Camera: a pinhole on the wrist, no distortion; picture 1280 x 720 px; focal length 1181.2 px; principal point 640.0 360.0 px. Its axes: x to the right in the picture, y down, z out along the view. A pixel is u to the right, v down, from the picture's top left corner.
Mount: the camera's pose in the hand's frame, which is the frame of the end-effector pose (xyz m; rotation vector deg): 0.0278 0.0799 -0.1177 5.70 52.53 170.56
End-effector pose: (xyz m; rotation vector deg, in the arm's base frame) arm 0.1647 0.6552 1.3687 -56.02 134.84 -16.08
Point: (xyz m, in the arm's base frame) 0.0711 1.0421 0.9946
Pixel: 918.6 103.3
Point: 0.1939 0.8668 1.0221
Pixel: 840.6 572.2
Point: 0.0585 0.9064 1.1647
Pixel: 934.2 101.3
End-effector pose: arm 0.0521 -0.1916 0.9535 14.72 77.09 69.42
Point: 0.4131 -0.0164 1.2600
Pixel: outside the picture
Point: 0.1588 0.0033 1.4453
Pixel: 1155.5 337.5
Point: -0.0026 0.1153 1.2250
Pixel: 548.6 173.0
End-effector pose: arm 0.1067 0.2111 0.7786 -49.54 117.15 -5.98
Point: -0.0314 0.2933 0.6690
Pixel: 306.0 142.3
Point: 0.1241 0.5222 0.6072
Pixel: 1058.7 362.6
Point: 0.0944 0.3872 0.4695
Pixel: 454.7 493.7
